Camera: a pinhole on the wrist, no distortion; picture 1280 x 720 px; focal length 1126.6 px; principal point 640.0 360.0 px. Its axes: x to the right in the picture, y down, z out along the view. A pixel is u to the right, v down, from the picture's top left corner.
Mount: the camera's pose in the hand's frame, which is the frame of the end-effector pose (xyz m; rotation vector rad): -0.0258 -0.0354 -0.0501 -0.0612 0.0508 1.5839
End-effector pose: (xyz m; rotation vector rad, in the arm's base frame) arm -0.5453 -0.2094 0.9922 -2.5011 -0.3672 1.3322
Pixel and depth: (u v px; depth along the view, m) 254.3 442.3 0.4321
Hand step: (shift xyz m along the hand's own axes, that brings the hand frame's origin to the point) -0.0584 -0.1527 0.3912
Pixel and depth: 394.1 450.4 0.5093
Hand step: -0.0688 -0.1107 0.4656
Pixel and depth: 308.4 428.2 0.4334
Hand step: -0.0534 -0.1322 0.3911
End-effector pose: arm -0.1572 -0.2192 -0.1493 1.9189 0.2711 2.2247
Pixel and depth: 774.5 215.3 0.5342
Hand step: 0.0381 0.0671 0.4786
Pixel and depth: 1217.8 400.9 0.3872
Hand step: -0.0453 0.1900 0.3219
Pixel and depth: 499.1 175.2 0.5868
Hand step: 0.0673 -0.0655 0.5410
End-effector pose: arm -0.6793 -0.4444 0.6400 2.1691 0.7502 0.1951
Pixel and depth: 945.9 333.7 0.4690
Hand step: -0.0199 0.1251 0.4087
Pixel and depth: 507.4 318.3 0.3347
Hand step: -0.0153 -0.0507 0.2866
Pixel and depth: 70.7 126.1 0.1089
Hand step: -0.0032 -0.0822 0.0626
